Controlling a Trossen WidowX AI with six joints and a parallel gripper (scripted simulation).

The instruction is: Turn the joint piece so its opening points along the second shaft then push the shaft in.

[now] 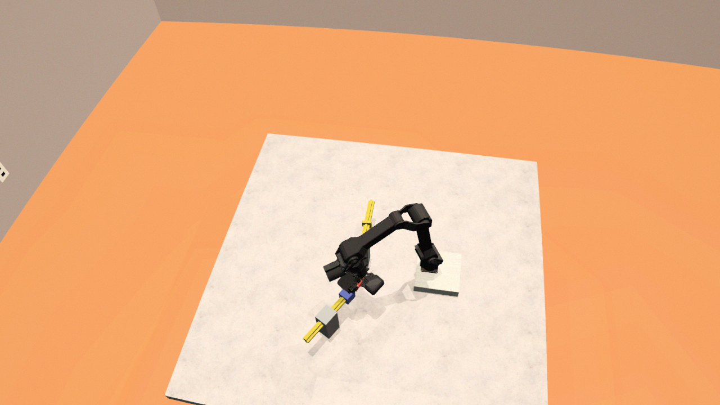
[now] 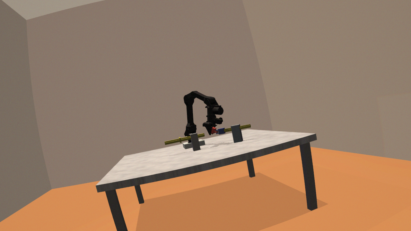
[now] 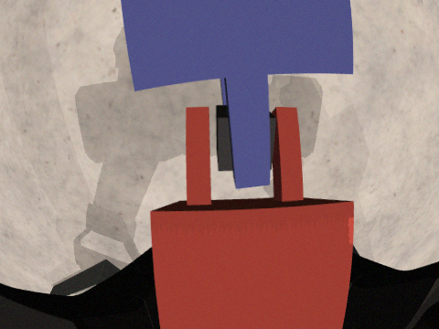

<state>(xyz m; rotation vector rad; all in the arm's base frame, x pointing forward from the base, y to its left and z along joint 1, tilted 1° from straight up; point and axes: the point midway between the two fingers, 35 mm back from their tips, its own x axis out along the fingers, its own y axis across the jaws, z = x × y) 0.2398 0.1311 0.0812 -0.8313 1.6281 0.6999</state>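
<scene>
Right now the red joint piece is 30 mm above my gripper tip, 20 mm to the left of it and 10 mm ahead of it.
</scene>
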